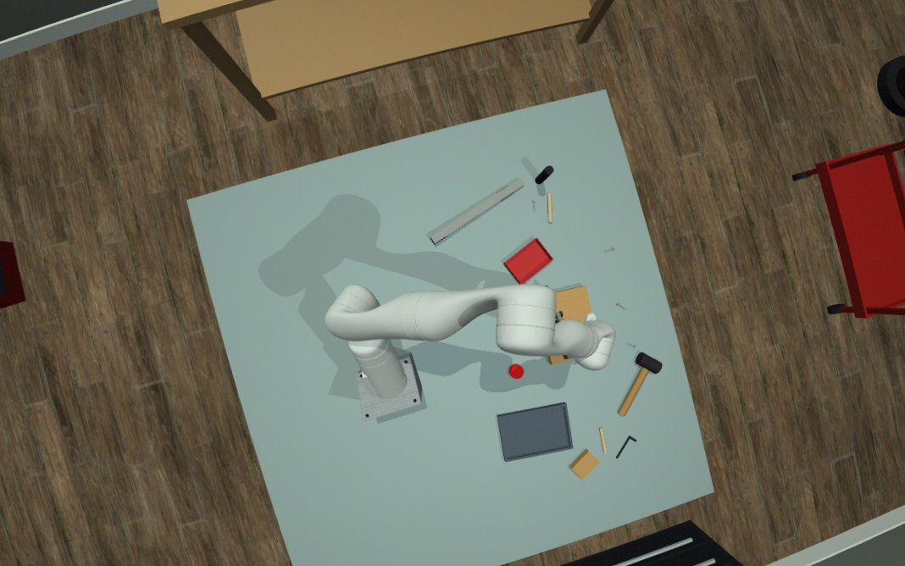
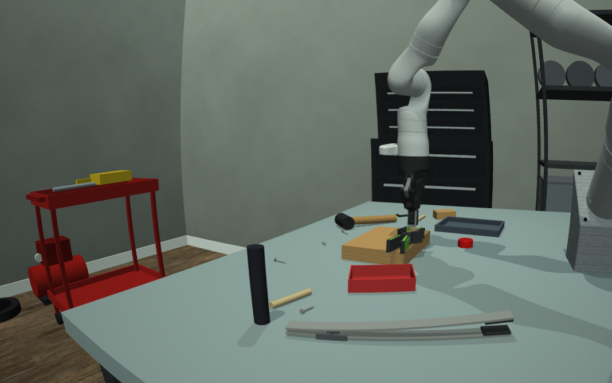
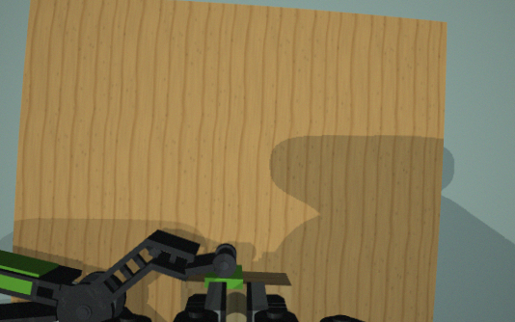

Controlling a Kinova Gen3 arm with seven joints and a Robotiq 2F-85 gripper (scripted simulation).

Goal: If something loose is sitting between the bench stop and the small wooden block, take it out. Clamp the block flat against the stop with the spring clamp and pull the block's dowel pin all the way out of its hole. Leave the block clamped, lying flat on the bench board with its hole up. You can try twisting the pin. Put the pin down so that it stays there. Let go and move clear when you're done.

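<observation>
The dowel pin lies 20 mm below my hand. The rest, counted from my hand: red puck: 120 mm behind, 90 mm to the right, 70 mm below; then small wooden block: 40 mm below; then wooden bench board: 50 mm ahead, 60 mm below.
</observation>
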